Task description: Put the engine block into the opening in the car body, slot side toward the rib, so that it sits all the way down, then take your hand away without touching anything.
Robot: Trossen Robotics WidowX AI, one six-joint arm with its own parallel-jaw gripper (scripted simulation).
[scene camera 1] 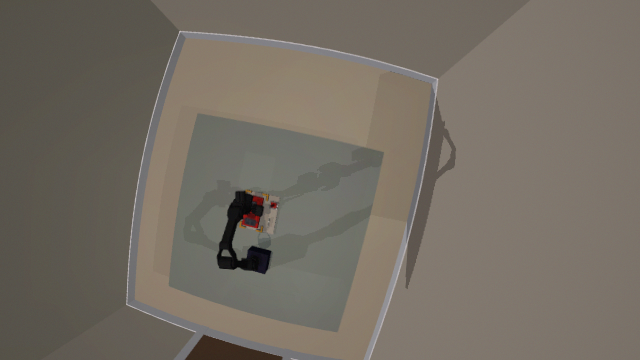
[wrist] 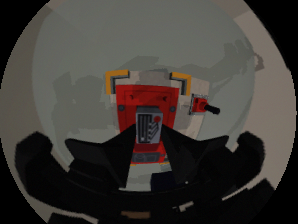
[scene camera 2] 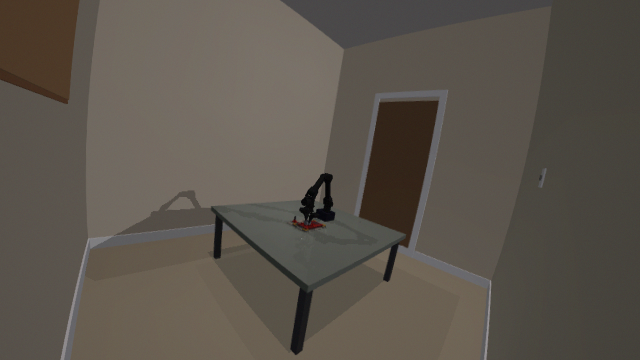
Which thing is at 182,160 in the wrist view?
My gripper.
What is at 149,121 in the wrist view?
A grey engine block.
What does my gripper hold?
A grey engine block.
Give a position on a red car body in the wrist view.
130,97
